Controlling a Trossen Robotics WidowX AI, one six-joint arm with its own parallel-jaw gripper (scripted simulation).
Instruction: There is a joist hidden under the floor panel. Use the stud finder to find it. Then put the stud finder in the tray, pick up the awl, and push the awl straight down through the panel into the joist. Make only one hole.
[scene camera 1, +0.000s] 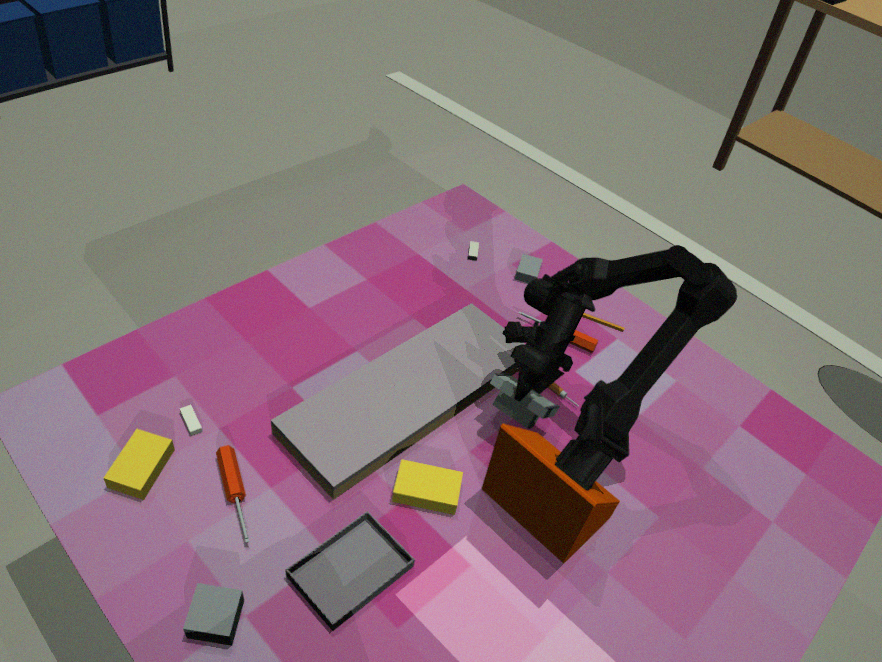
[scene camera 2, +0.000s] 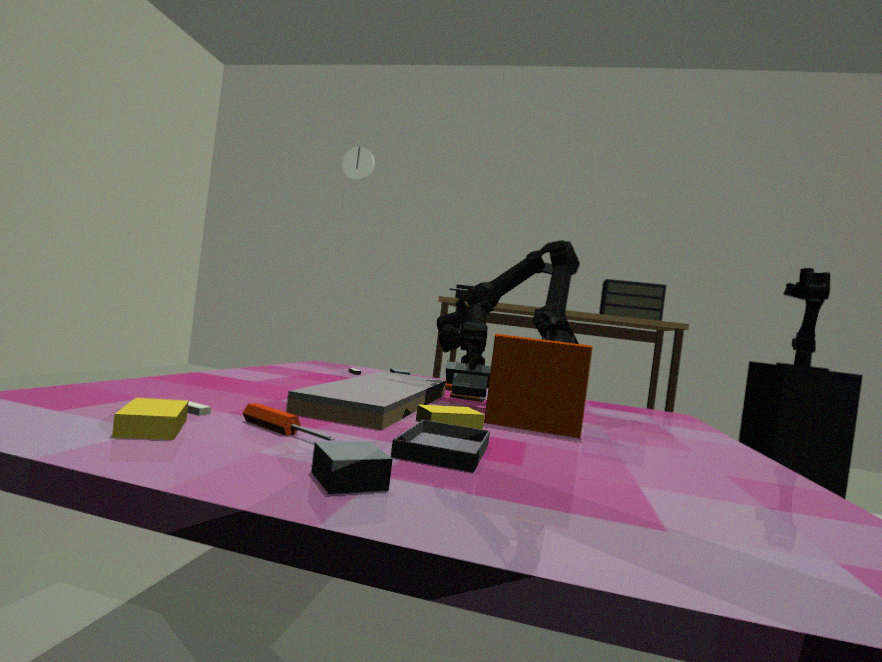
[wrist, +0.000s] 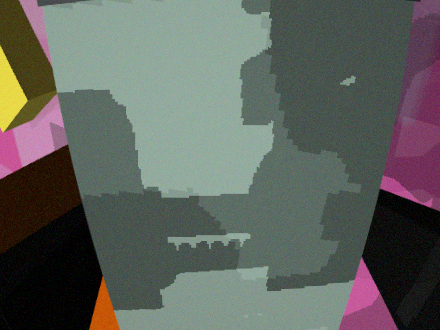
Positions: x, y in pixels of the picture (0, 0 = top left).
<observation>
gripper: scene camera 1; scene camera 2; wrist 229, 204
stud finder: scene camera 1; scene camera 2; wrist 228, 164
same spot on stud finder: (scene camera 2: 464, 381) = (scene camera 1: 507, 406)
same spot on gripper: (scene camera 1: 529, 379) = (scene camera 2: 476, 350)
</observation>
